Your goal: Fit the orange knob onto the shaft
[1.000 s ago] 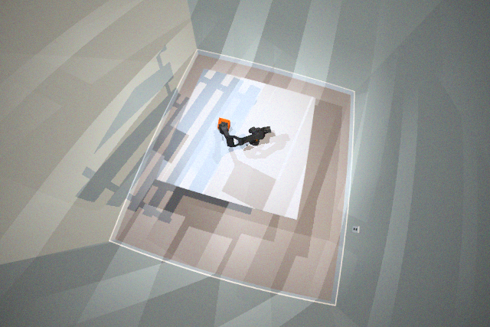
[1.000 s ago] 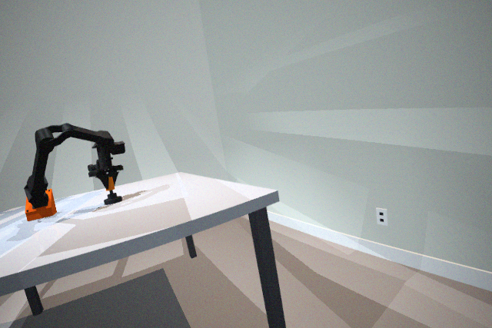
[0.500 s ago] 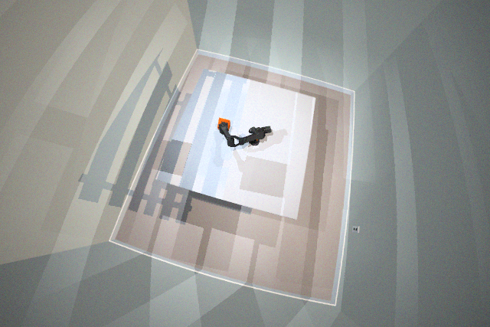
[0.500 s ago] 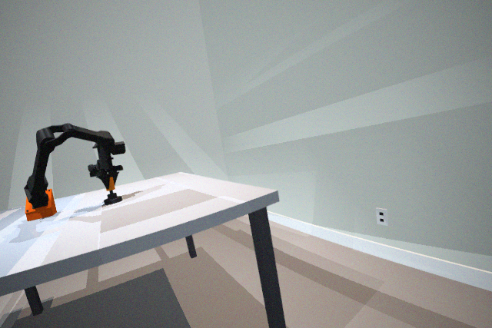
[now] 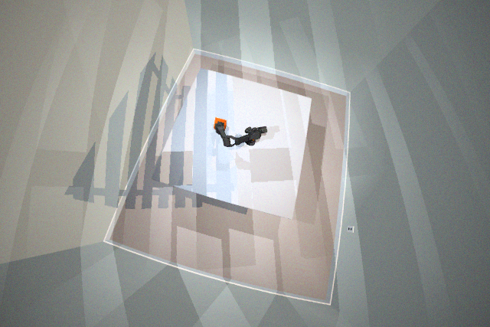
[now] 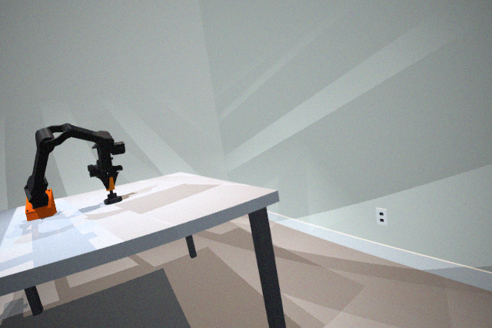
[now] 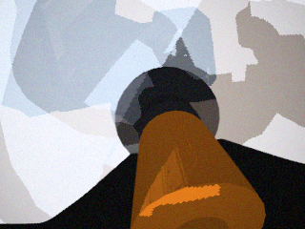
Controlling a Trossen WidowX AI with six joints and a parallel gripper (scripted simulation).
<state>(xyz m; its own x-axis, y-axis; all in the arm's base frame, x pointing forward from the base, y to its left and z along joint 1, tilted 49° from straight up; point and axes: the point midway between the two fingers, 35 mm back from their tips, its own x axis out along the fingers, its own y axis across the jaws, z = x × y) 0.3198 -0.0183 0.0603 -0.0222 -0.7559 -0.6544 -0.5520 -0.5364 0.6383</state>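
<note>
Right now my gripper tip is 2 cm below the orange knob. Also, from my gripper tip: dark round pedestal: 4 cm below.
</note>
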